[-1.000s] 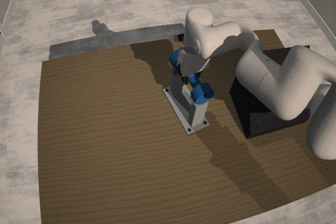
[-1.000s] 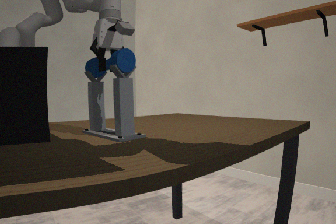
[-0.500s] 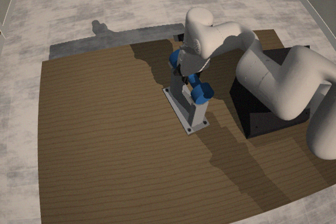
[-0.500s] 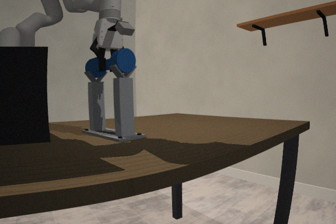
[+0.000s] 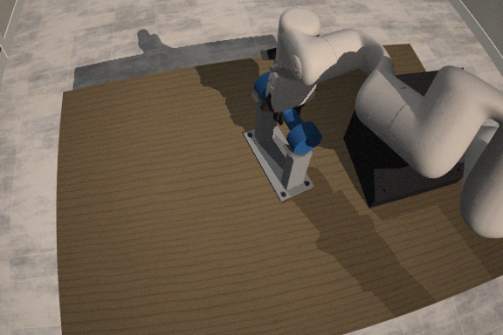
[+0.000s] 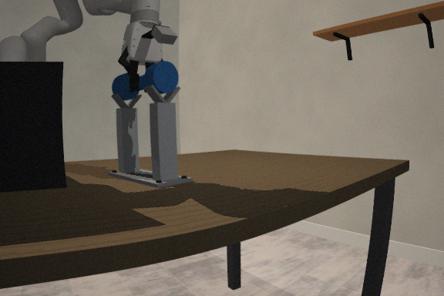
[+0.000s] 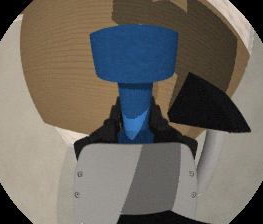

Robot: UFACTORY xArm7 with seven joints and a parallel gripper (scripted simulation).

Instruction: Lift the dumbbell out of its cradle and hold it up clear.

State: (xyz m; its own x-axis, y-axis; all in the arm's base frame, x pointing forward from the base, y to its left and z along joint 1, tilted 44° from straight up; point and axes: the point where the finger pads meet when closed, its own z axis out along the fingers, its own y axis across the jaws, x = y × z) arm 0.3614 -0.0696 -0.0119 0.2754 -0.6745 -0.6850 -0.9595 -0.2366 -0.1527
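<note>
The grey two-post cradle is 13 cm below my hand. From my hand the other things lie so: blue dumbbell: right at my hand.
</note>
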